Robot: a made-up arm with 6 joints. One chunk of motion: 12 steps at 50 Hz.
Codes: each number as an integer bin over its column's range. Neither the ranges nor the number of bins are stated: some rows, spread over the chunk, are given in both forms.
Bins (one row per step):
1: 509 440 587 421 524 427
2: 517 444 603 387 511 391
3: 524 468 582 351 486 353
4: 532 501 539 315 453 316
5: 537 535 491 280 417 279
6: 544 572 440 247 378 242
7: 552 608 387 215 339 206
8: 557 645 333 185 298 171
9: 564 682 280 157 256 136
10: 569 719 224 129 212 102
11: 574 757 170 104 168 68
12: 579 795 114 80 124 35
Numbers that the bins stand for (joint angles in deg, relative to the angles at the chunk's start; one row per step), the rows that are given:
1: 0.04 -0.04 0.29 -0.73 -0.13 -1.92
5: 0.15 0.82 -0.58 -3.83 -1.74 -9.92
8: 0.23 1.81 -2.00 -5.93 -3.53 -15.76
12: 0.32 3.16 -3.97 -8.24 -6.14 -23.11
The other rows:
2: 0.07 0.00 0.43 -1.48 -0.33 -3.86
3: 0.10 0.22 0.24 -2.27 -0.70 -5.92
4: 0.13 0.51 -0.14 -3.06 -1.20 -7.92
6: 0.18 1.15 -1.04 -4.56 -2.32 -11.92
7: 0.21 1.48 -1.51 -5.27 -2.91 -13.86
9: 0.26 2.14 -2.48 -6.54 -4.16 -17.65
10: 0.28 2.48 -2.98 -7.16 -4.82 -19.49
11: 0.30 2.82 -3.47 -7.71 -5.48 -21.32

